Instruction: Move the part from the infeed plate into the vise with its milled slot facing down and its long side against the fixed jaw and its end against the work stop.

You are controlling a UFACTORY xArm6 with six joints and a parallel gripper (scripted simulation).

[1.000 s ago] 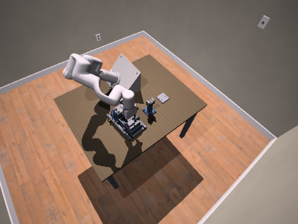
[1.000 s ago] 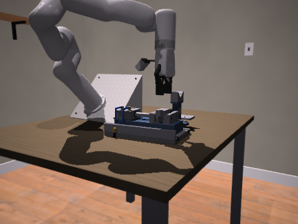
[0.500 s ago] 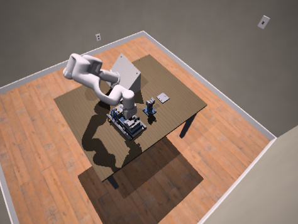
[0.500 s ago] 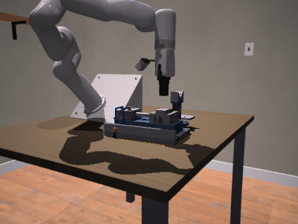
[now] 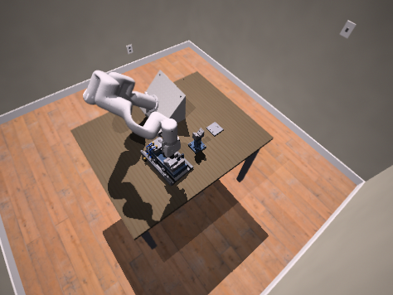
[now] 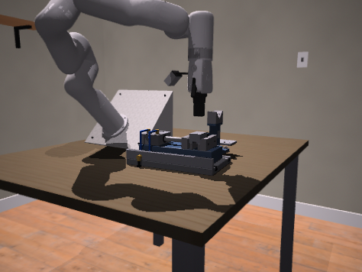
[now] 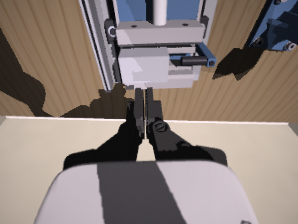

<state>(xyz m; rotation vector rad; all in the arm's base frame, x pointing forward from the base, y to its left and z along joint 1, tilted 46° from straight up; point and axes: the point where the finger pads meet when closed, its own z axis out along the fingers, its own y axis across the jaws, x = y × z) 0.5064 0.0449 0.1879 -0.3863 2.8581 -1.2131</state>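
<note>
Right now my hand is 9 cm above the part. From my hand the other things lie so: moving jaw 11 cm below, 4 cm behind, 1 cm to the left; then fixed jaw 11 cm below, 3 cm to the left, 2 cm ahead; then work stop 9 cm below, 6 cm to the left, 2 cm behind.
</note>
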